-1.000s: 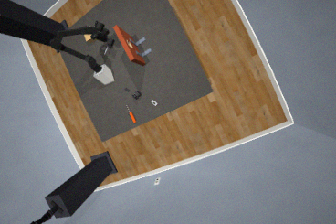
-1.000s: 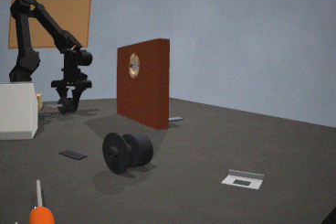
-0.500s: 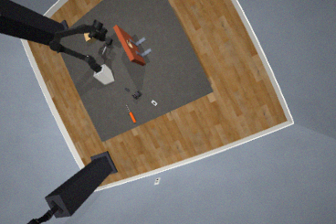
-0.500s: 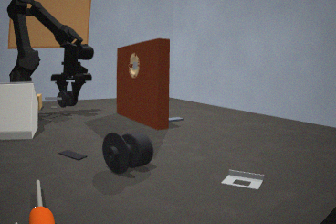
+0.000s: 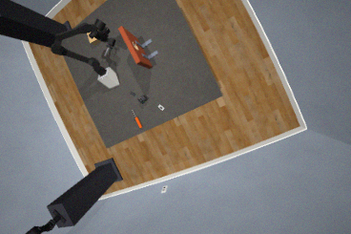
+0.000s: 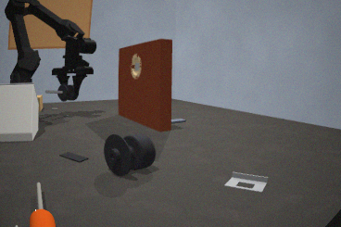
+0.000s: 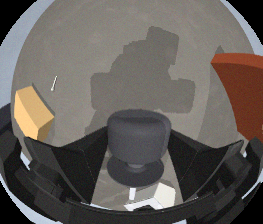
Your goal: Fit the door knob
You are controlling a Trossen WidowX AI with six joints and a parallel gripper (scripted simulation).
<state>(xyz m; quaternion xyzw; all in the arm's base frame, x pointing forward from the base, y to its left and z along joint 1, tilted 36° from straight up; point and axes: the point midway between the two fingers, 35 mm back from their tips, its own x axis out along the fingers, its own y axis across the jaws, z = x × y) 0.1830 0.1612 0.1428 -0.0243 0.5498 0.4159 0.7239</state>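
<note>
Now: hand 210 mm short of the red-brown wooden door panel, 200 mm to the left of it and 40 mm below it. The rest, counted from my hand: dark spool-shaped knob 30 mm ahead, 580 mm to the right, 80 mm below; flat dark plate 50 mm behind, 480 mm to the right, 110 mm below; tan block 180 mm behind, 190 mm to the left, 80 mm below.
</note>
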